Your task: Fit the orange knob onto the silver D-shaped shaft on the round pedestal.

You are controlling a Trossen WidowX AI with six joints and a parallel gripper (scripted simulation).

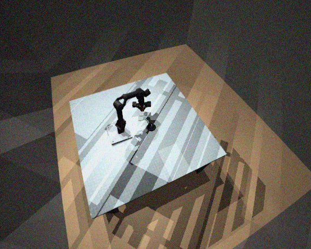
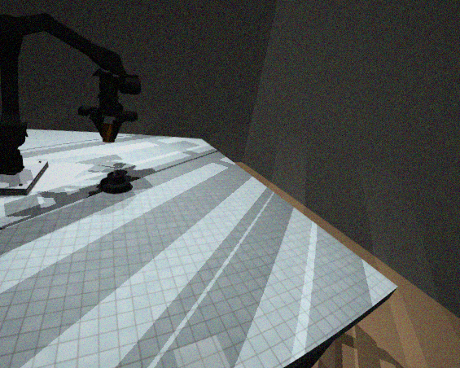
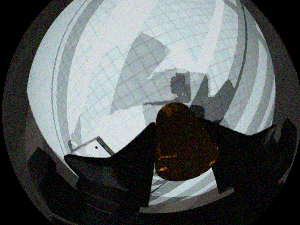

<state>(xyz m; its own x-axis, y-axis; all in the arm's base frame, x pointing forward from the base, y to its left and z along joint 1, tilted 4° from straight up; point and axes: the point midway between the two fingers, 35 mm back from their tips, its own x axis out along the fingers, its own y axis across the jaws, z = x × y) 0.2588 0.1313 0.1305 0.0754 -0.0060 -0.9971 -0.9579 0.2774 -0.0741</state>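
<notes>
My gripper tip is 4 cm short of the dark round pedestal, 18 cm to the left of it and 7 cm above it. The rest, counted from my gripper tip: orange knob (3 cm above).
</notes>
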